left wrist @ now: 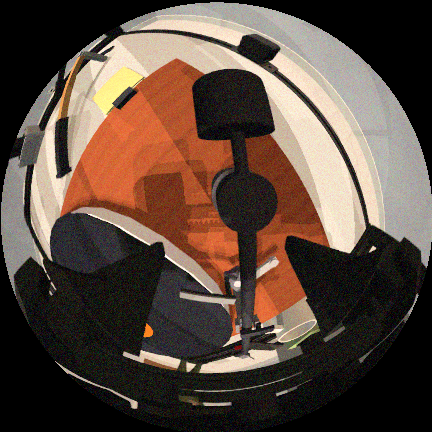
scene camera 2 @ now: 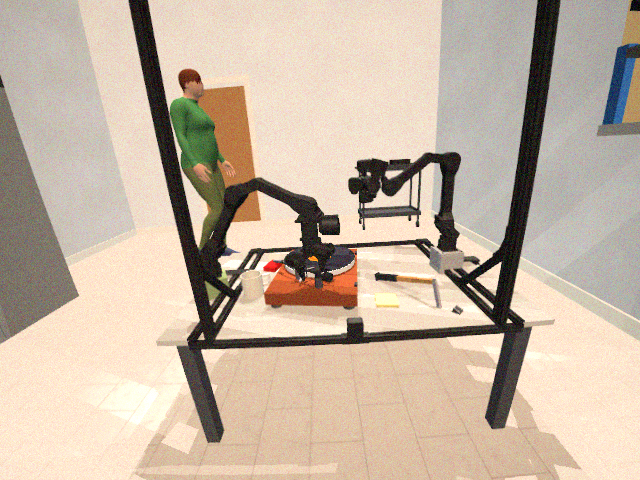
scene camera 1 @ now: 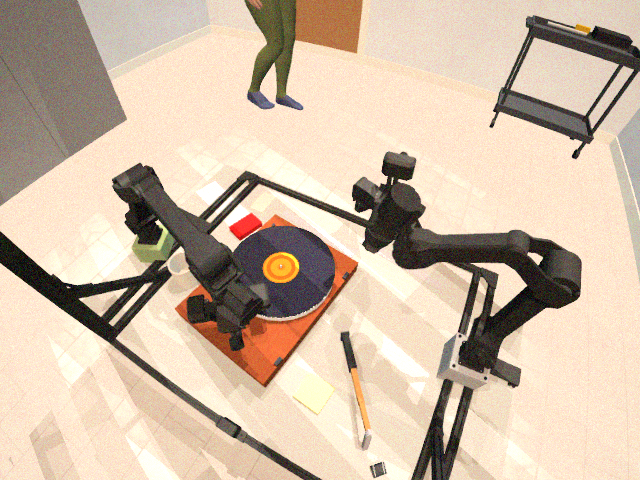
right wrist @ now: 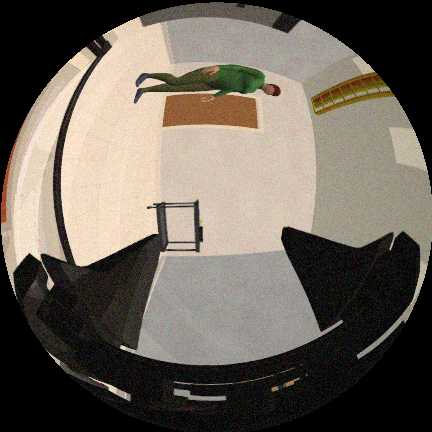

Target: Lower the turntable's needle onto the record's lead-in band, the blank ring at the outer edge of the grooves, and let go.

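Frame: origin at the left arm's base, x ahead, y down, z left, level; millimetres.
Where they show: left gripper, between the fingertips: (left wrist: 226,246) (scene camera 2: 313,276); right gripper, between the fingertips: (right wrist: 222,237); left arm's base, origin of its link: (left wrist: 309,337) (scene camera 1: 150,236); right arm's base, origin of its link: (scene camera 2: 447,248) (scene camera 1: 472,356).
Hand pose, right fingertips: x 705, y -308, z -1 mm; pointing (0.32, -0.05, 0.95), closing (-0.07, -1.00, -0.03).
Things, the pixels of their top centre, and the offset from my right fingertips. "spot": a spot on its surface instead.
- dark record, centre of its top: (left wrist: 119,319) (scene camera 1: 281,267) (scene camera 2: 319,256) dx -278, dy +292, dz -94 mm
- black tonearm, a spot on its surface: (left wrist: 247,260) spot: dx -383, dy +266, dz -259 mm
- black cylinder, a spot on its surface: (left wrist: 232,105) (scene camera 1: 236,337) spot: dx -357, dy +255, dz -317 mm
- white mug, a spot on its surface: (scene camera 1: 178,264) spot: dx -600, dy +344, dz -73 mm
- red block, centre of its top: (scene camera 1: 245,224) (scene camera 2: 273,263) dx -428, dy +365, dz +114 mm
- yellow pad, centre of its top: (left wrist: 113,86) (scene camera 1: 314,391) (scene camera 2: 386,298) dx -171, dy +374, dz -403 mm
The turntable's orange base (scene camera 1: 273,346) (scene camera 2: 310,295) (left wrist: 125,150) carries a dark record (scene camera 1: 312,258) (scene camera 2: 340,258) (left wrist: 187,320) with an orange label. The black tonearm (left wrist: 247,260) runs between the left fingers in the left wrist view, beside the record's edge; a black cylinder (scene camera 1: 236,341) (left wrist: 232,105) is at its near end. The far end is small and crowded; I cannot tell where the needle is. My left gripper (scene camera 2: 312,262) (left wrist: 226,246) is open, low over the base and the record's edge, holding nothing. My right gripper (right wrist: 222,237) is open and empty, raised beyond the turntable, facing away from it.
A white mug (scene camera 1: 178,264) (scene camera 2: 251,284) and a green box (scene camera 1: 154,246) stand left of the turntable. A red block (scene camera 1: 245,226) lies behind it. A yellow pad (scene camera 1: 314,393) and a hammer (scene camera 1: 357,387) lie at its right. Black rails (scene camera 1: 310,198) surround the work area.
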